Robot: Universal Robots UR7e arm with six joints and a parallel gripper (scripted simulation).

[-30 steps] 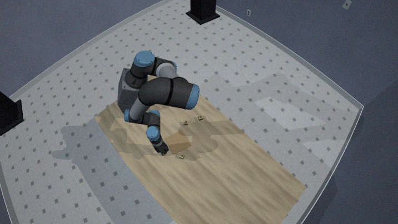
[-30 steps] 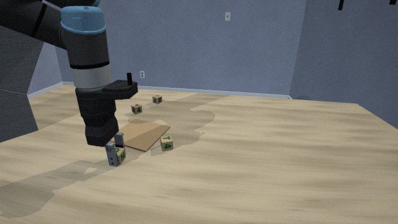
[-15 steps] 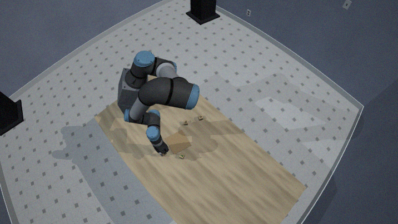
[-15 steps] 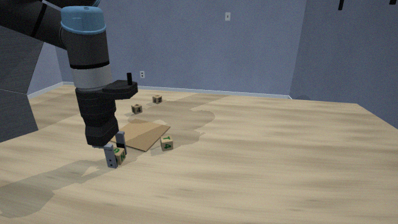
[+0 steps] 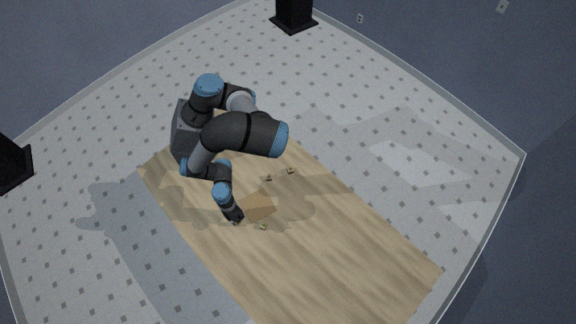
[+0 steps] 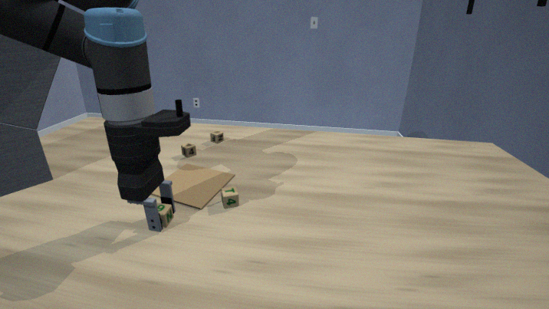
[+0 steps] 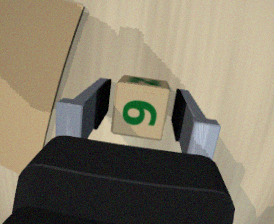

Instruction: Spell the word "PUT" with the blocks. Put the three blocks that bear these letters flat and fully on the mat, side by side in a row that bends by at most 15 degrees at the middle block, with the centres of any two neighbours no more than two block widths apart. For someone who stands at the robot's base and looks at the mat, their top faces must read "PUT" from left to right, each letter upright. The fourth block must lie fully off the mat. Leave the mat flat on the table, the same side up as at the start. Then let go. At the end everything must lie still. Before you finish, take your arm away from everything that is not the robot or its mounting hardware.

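Now: the O block 10 mm below my hand. From my hand the other things lie so: tan mat (130 mm to the left, 20 mm below, 10 mm behind); P block (260 mm to the left, 100 mm behind, 10 mm below); T block (100 mm ahead, 90 mm to the left, 10 mm below).
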